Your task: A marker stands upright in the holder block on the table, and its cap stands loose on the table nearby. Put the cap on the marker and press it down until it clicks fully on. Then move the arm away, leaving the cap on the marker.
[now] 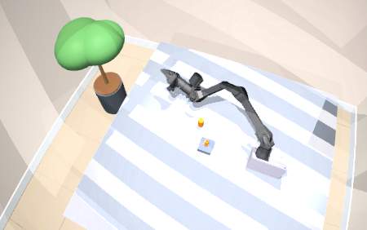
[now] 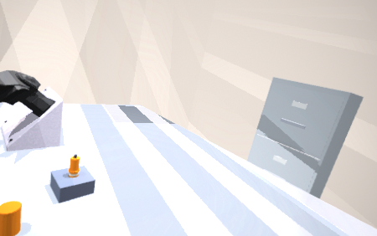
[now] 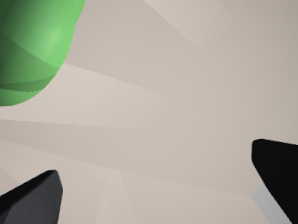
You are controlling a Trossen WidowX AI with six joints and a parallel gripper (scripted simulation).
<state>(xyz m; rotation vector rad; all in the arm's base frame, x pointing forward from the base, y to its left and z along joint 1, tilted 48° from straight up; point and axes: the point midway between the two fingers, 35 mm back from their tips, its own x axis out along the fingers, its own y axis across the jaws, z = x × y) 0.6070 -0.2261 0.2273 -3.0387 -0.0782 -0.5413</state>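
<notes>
Right now my gripper tip is 28 cm past the orange cap, 18 cm to the right of it and 16 cm above it.
</notes>
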